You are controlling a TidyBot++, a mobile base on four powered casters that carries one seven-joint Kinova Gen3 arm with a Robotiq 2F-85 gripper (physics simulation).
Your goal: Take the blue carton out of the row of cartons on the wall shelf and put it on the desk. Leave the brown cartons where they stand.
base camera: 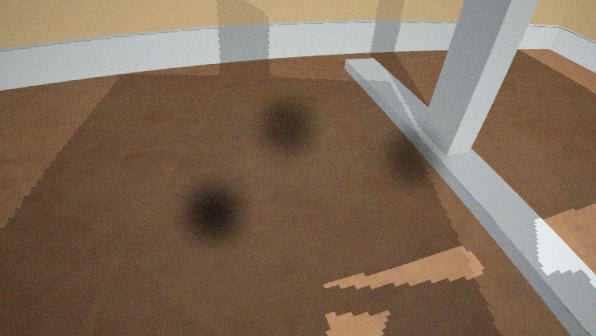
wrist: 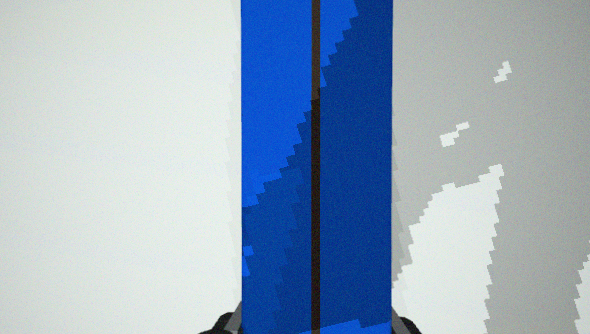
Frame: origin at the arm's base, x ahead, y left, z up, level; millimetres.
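Seen in the pictures: gripper, fingertip midpoint: (wrist: pixel 314 325).
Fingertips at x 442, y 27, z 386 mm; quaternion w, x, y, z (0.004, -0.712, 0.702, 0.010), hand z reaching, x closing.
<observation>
Pixels of each thing's top centre, then the offset from my fingertips to it. "*": a spot on its surface instead. Level surfaces: height alone.
- blue carton at its top centre: (wrist: pixel 314 112) dx +84, dy +2, dz +52 mm
- white desk top at its surface level: dz -62 mm
- pale desk leg at a spot on its surface: (base camera: pixel 480 75) * dx +55, dy -305, dz -612 mm
- brown floor at its surface level: dz -782 mm
The blue carton (wrist: pixel 280 90) with a dark lengthwise stripe fills the middle of the wrist view from top to bottom. My gripper (wrist: pixel 316 322) is shut on it; parts of the fingers show at the carton's left and right sides at the bottom edge. The carton is over the white desk top (wrist: pixel 115 165), which shows on both sides of it. Narrow shadows lie along the carton's long edges. Whether its underside touches the desk is hidden. The brown cartons and the wall shelf do not show in either view.
In the base view a pale desk leg (base camera: pixel 480 75) rises from a long foot bar (base camera: pixel 510 210) at the right, on the brown floor (base camera: pixel 150 150). A white skirting board (base camera: pixel 150 52) and yellow wall (base camera: pixel 125 17) run behind. Shadows fall on the floor and on the desk's right part.
</observation>
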